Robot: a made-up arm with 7 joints.
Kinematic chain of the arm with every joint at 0, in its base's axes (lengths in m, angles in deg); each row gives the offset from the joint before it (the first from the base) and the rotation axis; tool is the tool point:
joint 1: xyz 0 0 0.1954 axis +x
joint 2: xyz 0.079 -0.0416 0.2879 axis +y
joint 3: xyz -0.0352 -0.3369 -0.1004 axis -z
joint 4: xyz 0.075 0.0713 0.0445 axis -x
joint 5: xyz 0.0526 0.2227 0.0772 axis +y
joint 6: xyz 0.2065 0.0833 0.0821 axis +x
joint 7: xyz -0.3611 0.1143 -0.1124 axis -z
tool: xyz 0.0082 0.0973 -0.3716
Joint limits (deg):
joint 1: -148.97..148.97
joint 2: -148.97..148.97
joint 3: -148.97..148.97
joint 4: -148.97..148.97
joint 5: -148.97..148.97
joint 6: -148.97..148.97
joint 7: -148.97..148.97
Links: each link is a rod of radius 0.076 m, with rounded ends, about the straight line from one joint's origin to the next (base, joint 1, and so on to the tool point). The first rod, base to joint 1, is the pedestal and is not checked.
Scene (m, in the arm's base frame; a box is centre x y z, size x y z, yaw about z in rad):
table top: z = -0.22
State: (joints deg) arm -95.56 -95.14 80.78 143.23 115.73 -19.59 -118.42
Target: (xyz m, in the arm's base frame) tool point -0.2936 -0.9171 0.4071
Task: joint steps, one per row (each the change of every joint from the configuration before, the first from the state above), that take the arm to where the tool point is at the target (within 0.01 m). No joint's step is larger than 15 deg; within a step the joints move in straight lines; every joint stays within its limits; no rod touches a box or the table.
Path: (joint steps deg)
1: 13.35 -5.98 3.50 -7.29 3.69 -1.51 0.60
2: 13.35 -5.98 3.51 -7.29 3.70 -1.51 0.61
3: 13.35 -5.98 3.50 -7.28 3.69 -1.51 0.60
4: 13.35 -5.98 3.50 -7.29 3.69 -1.51 0.60
5: 13.35 -5.99 3.50 -7.29 3.70 -1.51 0.61
6: 13.34 -5.98 3.51 -7.29 3.69 -1.51 0.60
7: 13.35 -5.98 3.50 -7.29 3.69 -1.51 0.61
8: 13.35 -5.98 3.50 -7.28 3.70 -1.51 0.60
9: 13.35 -5.98 3.50 -7.29 3.69 -1.51 0.60

